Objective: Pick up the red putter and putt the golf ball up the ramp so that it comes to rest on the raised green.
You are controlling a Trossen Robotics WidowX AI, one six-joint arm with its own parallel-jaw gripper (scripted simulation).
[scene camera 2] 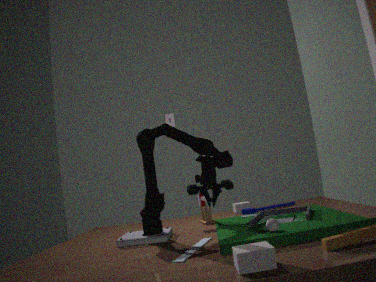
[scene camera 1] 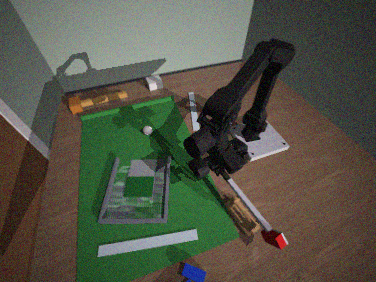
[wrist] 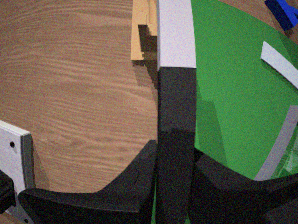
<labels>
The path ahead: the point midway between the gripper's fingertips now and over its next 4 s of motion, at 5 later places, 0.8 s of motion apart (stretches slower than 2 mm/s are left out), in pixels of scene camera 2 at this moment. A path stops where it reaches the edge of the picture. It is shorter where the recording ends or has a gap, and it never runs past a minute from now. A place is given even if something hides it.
My gripper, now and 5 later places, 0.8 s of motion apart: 211, 206; 215, 196; 218, 195; 205, 198; 198, 208; 199, 218
</labels>
